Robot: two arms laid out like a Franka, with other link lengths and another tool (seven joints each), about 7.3 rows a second.
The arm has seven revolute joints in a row. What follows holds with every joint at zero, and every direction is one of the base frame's.
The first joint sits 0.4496 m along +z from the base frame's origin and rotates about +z.
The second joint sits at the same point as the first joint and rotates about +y.
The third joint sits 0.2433 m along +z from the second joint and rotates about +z.
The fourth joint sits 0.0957 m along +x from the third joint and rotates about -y.
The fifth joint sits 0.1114 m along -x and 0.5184 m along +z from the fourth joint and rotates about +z.
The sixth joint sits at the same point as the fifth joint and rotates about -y.
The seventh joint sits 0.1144 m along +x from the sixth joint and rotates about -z.
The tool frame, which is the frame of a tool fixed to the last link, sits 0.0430 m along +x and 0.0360 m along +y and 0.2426 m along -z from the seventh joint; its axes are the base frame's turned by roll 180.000, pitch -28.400 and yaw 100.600 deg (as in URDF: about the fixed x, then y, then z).
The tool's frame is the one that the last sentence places.
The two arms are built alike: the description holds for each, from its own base.
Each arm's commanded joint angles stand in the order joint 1, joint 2, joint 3, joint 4, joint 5, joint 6, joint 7.
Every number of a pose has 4 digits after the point. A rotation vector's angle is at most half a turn.
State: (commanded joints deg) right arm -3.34 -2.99 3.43 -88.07 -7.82 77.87 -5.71; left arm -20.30 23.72 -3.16 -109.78 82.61 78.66 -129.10
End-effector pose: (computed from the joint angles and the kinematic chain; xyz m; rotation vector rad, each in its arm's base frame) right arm 0.7120 0.0046 0.5900 -1.6997 -2.1348 -0.1627; left arm 0.6770 -0.0222 0.3299 0.4419 -2.0983 -2.0760
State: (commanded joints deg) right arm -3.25 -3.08 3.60 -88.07 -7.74 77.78 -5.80; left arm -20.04 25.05 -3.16 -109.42 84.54 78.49 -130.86
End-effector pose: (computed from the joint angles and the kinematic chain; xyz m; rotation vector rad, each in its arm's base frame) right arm 0.7113 0.0082 0.5910 -1.6923 -2.1389 -0.1622; left arm 0.6800 -0.0199 0.3232 0.4561 -2.1004 -2.1184
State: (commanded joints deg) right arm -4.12 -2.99 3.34 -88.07 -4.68 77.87 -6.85; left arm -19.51 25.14 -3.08 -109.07 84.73 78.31 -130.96
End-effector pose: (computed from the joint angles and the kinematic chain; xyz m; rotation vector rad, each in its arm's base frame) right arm 0.7114 0.0095 0.5906 -1.6570 -2.1158 -0.2174; left arm 0.6817 -0.0131 0.3261 0.4751 -2.0947 -2.1175
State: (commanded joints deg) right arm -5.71 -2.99 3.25 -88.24 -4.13 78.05 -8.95; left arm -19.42 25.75 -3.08 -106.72 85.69 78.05 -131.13
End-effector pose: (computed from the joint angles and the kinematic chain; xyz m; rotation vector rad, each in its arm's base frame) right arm 0.7105 -0.0074 0.5894 -1.6397 -2.1139 -0.2276; left arm 0.6936 -0.0161 0.3414 0.5122 -2.1163 -2.1298
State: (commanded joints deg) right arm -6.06 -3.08 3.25 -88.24 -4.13 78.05 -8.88; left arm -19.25 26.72 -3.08 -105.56 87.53 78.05 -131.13
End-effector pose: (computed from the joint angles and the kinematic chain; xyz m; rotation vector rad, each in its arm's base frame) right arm 0.7103 -0.0117 0.5905 -1.6482 -2.1096 -0.2310; left arm 0.7023 -0.0171 0.3454 0.5112 -2.1163 -2.1649
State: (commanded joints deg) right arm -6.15 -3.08 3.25 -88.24 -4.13 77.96 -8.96; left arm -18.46 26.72 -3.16 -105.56 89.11 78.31 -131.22
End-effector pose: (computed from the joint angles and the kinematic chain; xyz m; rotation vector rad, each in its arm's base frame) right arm 0.7098 -0.0128 0.5903 -1.6480 -2.1080 -0.2299; left arm 0.7075 -0.0103 0.3495 0.5134 -2.1126 -2.1891
